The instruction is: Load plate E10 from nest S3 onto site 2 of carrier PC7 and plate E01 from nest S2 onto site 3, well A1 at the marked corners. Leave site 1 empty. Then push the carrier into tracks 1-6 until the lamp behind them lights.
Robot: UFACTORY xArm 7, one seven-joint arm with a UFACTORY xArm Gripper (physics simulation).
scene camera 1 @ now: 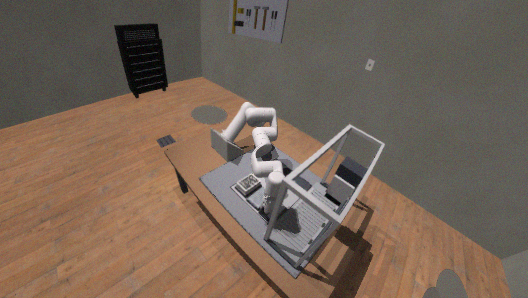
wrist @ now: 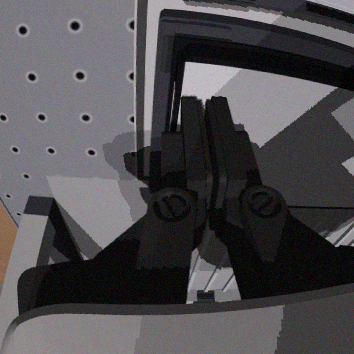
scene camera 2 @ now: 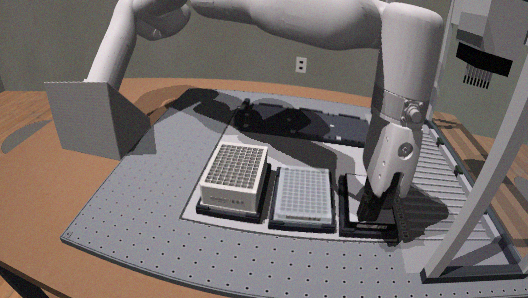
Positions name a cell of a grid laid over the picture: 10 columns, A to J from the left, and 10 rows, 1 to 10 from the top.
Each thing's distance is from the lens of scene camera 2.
dark carrier (scene camera 2: F5): 0.71 m
tall white block (scene camera 2: E7): 0.45 m
The marked spots on the dark carrier and the tall white block are 0.29 m apart.
